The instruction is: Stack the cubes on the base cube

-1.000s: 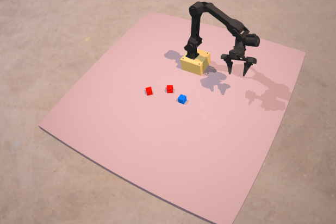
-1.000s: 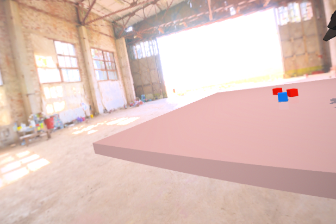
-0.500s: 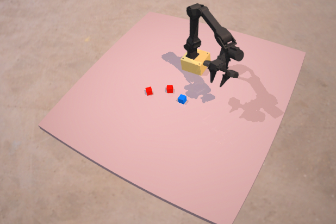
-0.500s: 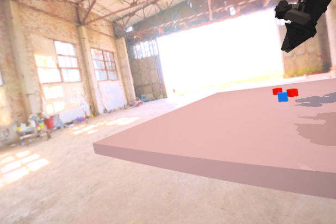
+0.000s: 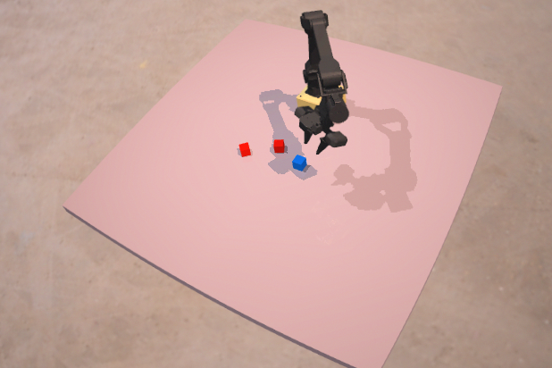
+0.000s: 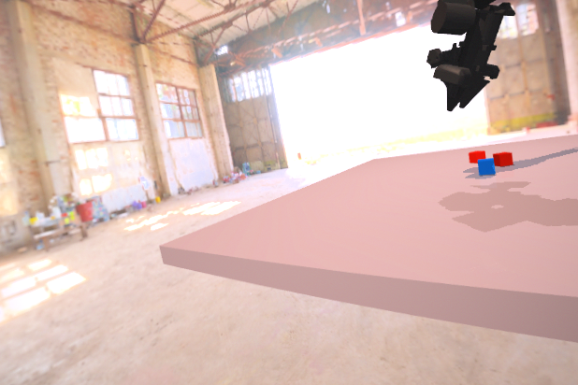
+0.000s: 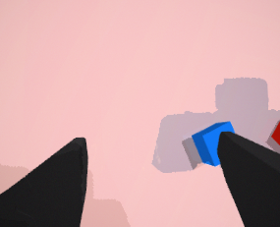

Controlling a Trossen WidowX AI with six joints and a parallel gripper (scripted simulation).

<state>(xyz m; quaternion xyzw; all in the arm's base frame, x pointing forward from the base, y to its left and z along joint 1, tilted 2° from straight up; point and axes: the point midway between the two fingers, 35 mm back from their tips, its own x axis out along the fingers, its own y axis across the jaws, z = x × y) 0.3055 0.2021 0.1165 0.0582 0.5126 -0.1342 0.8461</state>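
Now: the blue cube 150 mm below my gripper tip, 90 mm to the right of it and 40 mm behind it.
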